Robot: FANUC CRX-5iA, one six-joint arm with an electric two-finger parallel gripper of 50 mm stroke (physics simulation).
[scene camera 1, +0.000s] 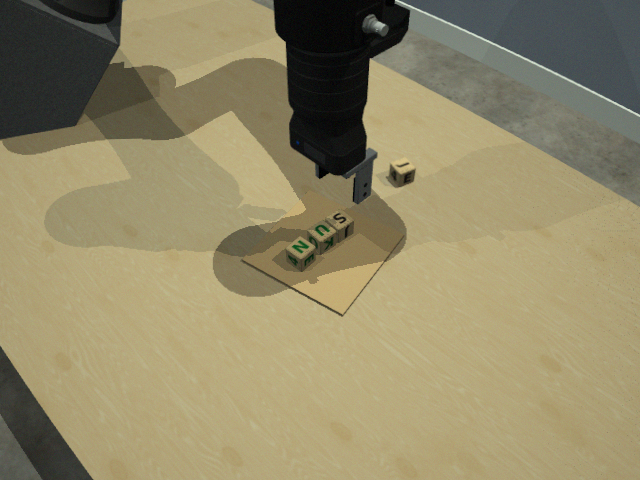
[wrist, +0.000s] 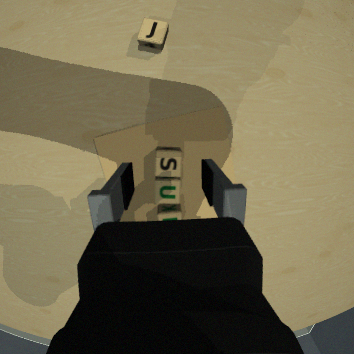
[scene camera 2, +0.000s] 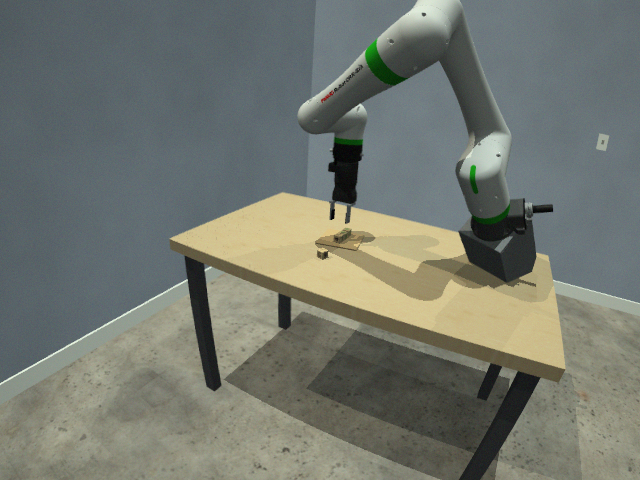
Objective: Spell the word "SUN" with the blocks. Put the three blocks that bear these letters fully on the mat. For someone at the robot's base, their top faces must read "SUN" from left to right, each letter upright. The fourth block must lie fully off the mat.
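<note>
The S block (scene camera 1: 339,223) (wrist: 168,163), U block (scene camera 1: 322,236) (wrist: 167,191) and N block (scene camera 1: 300,253) (wrist: 169,216) stand in a row, fully on the mat (scene camera 1: 343,297) (scene camera 2: 351,246) (wrist: 114,145). S and U are very close together, with a small gap between U and N. From the base side the tops read S, U, N left to right, letters upright. The gripper body partly hides N in the wrist view. The fourth block, J up (scene camera 1: 402,172) (scene camera 2: 322,253) (wrist: 152,34), lies fully off the mat. My gripper (scene camera 1: 341,187) (scene camera 2: 339,219) (wrist: 166,174) is open and empty, above the row near S.
The wooden table (scene camera 1: 232,361) (scene camera 2: 248,248) (wrist: 300,225) carries the mat and blocks. The robot's dark base (scene camera 1: 51,77) (scene camera 2: 501,253) stands at one end of the table. The arm casts shadows over the mat and the table top.
</note>
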